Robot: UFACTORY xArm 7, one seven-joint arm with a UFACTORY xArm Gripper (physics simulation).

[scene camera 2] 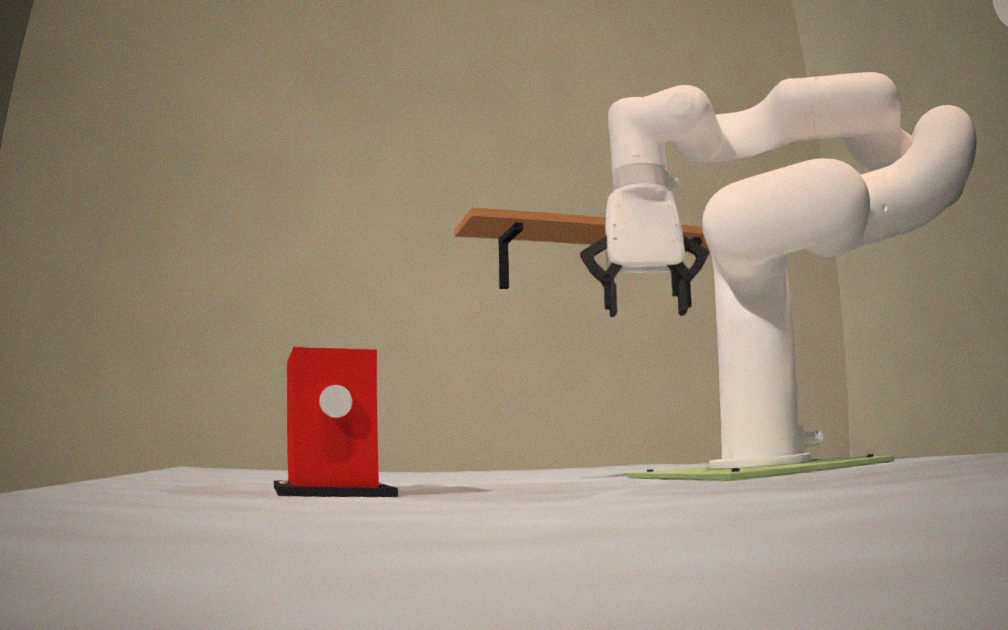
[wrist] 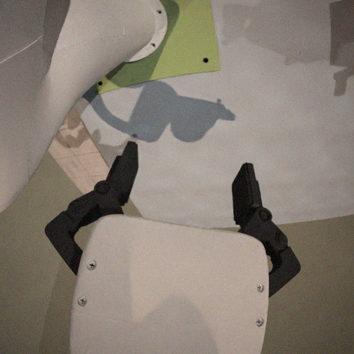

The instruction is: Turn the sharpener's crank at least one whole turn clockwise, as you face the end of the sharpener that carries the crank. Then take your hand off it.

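Places are measured from the arm's base along level axes (x ahead, y left, z up), in millimetres.
Pixels of known places: gripper, fingertip midpoint: (scene camera 2: 648, 314); arm's base at its link origin: (scene camera 2: 760, 465).
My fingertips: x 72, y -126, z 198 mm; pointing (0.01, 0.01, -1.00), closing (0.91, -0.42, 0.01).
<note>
For each thing: its middle in the pictures, then the offset to it from my fingertips. "spot": a spot on its surface instead. Level surfaces: height alone.
- sharpener at a spot on its surface: (scene camera 2: 312, 453) spot: dy +163, dx +442, dz -168 mm
- round white knob at a spot on its surface: (scene camera 2: 336, 401) spot: dy +172, dx +421, dz -123 mm
- pale table top at its surface level: dz -205 mm
The sharpener (scene camera 2: 312, 453) is an upright red block on a black base, at the left in the scene view. A round white knob (scene camera 2: 336, 401) faces the camera on its front, with a shadow below and to its right; the crank's arm is hard to make out. My gripper (scene camera 2: 647, 308) (wrist: 188, 163) is open and empty, its fingers pointing down. In the scene view it hangs to the right of the sharpener and higher than its top, well apart from the knob. The sharpener does not show in the wrist view.
A brown wall shelf (scene camera 2: 557, 227) on black brackets shows behind my gripper in the scene view. My arm's base stands on a green plate (scene camera 2: 683, 473) (wrist: 195, 35) at the right. The pale table top (scene camera 2: 483, 564) (wrist: 300, 170) carries arm shadows in the wrist view.
</note>
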